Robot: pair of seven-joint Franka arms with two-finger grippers.
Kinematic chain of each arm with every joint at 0, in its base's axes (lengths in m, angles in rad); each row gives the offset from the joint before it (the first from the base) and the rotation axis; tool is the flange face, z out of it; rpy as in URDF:
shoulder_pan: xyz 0 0 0.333 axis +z
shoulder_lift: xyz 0 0 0 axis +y
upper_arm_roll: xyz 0 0 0.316 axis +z
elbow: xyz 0.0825 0 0 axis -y
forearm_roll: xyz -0.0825 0 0.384 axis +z
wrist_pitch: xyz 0 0 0 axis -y
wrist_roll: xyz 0.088 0 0 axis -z
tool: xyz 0 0 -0.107 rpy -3.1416 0 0
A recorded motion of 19 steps. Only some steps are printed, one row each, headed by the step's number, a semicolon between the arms.
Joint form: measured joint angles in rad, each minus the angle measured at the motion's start. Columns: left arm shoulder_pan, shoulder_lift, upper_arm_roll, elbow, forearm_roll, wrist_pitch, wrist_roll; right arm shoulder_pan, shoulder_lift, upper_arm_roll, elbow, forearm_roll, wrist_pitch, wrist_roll.
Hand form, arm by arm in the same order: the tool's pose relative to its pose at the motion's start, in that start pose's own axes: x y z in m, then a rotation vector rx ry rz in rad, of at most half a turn. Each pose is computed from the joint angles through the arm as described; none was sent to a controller.
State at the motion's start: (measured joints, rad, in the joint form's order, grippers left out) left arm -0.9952 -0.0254 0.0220 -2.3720 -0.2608 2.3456 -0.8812; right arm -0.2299 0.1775 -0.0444 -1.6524 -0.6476 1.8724 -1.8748
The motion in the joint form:
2: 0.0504 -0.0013 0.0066 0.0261 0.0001 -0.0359 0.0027; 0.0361 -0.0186 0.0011 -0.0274 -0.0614 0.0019 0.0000
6: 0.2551 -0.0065 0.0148 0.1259 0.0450 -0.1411 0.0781; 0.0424 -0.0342 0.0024 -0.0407 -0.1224 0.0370 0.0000
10: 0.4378 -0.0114 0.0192 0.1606 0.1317 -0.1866 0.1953; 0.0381 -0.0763 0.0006 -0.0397 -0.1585 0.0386 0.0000
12: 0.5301 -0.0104 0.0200 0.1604 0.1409 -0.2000 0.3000; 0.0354 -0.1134 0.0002 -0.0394 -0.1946 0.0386 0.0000
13: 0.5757 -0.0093 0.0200 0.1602 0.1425 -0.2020 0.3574; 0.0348 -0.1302 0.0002 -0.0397 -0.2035 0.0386 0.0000
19: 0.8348 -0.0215 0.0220 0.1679 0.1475 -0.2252 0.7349; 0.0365 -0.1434 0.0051 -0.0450 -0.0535 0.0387 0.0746
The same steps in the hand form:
2: 0.0239 -0.0086 -0.0135 -0.0049 -0.0040 -0.0481; 0.0148 0.0039 -0.0125 0.0000 -0.0597 -0.0528
6: 0.1112 -0.0547 -0.0696 -0.0212 0.0298 -0.1345; 0.0131 0.0039 -0.0215 -0.0237 -0.1267 -0.0768
10: 0.1753 -0.1249 -0.1010 0.0153 0.0844 -0.1484; -0.0033 -0.0115 -0.0415 -0.0408 -0.1749 -0.0556
12: 0.1999 -0.1663 -0.1074 0.0231 0.0829 -0.1316; -0.0162 -0.0256 -0.0595 -0.0532 -0.2210 -0.0392
13: 0.2109 -0.1870 -0.1105 0.0229 0.0838 -0.1188; -0.0209 -0.0318 -0.0677 -0.0610 -0.2351 -0.0303
19: 0.2528 -0.3123 -0.1382 0.0148 0.1012 0.0044; -0.0095 -0.0313 -0.0728 -0.1201 -0.0971 0.0845

